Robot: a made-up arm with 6 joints.
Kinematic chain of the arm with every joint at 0, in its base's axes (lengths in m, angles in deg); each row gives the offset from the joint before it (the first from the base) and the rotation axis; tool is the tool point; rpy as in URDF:
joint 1: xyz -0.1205 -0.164 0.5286 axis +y
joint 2: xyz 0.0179 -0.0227 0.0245 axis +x
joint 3: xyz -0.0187 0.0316 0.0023 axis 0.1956 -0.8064 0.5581
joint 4: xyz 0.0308 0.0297 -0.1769 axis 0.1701 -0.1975 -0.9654
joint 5: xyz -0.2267 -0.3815 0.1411 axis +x
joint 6: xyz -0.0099 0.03 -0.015 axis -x
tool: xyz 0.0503 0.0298 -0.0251 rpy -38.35 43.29 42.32
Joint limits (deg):
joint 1: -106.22..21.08
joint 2: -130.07..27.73
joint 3: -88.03..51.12
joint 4: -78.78..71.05
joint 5: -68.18..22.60
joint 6: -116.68..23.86
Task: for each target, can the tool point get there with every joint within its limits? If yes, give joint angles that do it. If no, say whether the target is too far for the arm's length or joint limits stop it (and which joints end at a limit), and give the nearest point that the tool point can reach.
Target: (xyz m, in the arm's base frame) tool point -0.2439 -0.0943 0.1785
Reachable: yes | joints -90.69 -86.87 -44.11 16.32 -50.19 -33.21
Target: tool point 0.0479 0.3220 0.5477
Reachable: no: joint limits stop it (at a limit: joint 1, joint 3, joint 4, joint 5, joint 6) | nearest point 0.0367 0.2261 0.4567 | short by 0.133 m
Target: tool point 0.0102 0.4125 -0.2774
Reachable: no: too far | nearest point -0.0698 0.1219 0.1280 | short by 0.505 m
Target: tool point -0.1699 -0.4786 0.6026
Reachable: yes | joints -50.78 -13.97 -20.02 -39.64 -18.74 -45.77
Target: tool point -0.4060 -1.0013 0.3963
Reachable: no: too far | nearest point -0.2960 -0.6349 0.4473 | short by 0.386 m
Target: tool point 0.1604 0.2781 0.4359
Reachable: no: joint limits stop it (at a limit: joint 1, joint 3, joint 4, joint 5, joint 6) | nearest point 0.1403 0.2146 0.3737 | short by 0.091 m
